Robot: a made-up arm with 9 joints. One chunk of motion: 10 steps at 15 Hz.
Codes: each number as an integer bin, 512 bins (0 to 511) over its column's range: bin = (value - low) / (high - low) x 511, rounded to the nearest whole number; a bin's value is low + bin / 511 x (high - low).
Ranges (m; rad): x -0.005..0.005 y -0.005..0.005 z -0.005..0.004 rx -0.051..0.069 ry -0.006..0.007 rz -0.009..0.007
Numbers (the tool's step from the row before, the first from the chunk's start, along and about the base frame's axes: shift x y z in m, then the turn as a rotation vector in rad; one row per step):
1: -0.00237 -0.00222 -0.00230 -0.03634 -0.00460 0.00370
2: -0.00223 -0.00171 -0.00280 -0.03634 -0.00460 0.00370
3: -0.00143 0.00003 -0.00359 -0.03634 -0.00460 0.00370
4: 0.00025 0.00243 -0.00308 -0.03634 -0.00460 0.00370
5: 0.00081 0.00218 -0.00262 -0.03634 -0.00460 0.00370
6: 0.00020 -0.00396 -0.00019 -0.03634 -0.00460 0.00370
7: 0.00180 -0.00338 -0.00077 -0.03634 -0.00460 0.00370
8: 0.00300 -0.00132 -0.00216 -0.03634 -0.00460 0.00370
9: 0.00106 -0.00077 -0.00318 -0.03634 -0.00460 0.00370
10: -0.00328 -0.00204 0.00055 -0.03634 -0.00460 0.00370
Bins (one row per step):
1: 134 142 153 62 55 406
2: 142 168 125 62 55 406
3: 182 257 80 62 55 406
4: 268 380 109 62 55 406
5: 297 367 135 62 55 406
6: 266 53 273 62 55 406
7: 347 83 240 62 55 406
8: 409 188 161 62 55 406
9: 310 216 103 62 55 406
10: 88 151 315 62 55 406

